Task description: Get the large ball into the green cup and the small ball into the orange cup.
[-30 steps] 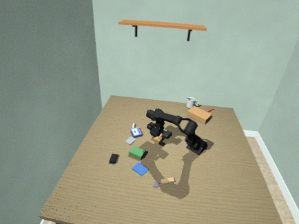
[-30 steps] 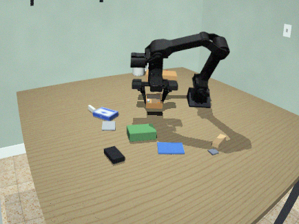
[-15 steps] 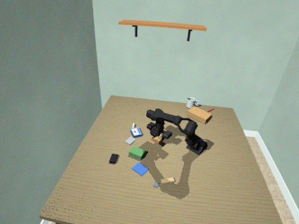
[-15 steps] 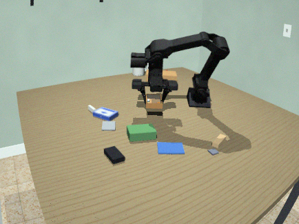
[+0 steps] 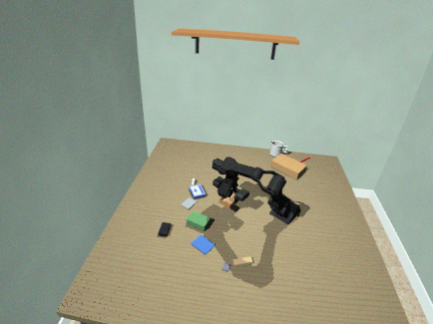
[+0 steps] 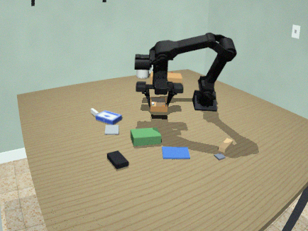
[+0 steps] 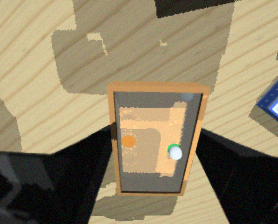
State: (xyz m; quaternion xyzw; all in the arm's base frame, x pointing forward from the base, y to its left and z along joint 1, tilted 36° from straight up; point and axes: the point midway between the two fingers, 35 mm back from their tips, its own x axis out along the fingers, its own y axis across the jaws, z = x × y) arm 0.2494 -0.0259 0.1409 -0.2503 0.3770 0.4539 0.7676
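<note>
The wooden puzzle is 30 mm below my hand and 10 mm to the right of it. From my hand the other things lie so: green block: 140 mm to the left, 110 mm ahead, 80 mm below; then grey tile: 210 mm ahead, 90 mm below, 30 mm to the left; then blue-white box: 200 mm ahead, 80 mm below, 60 mm to the right.
</note>
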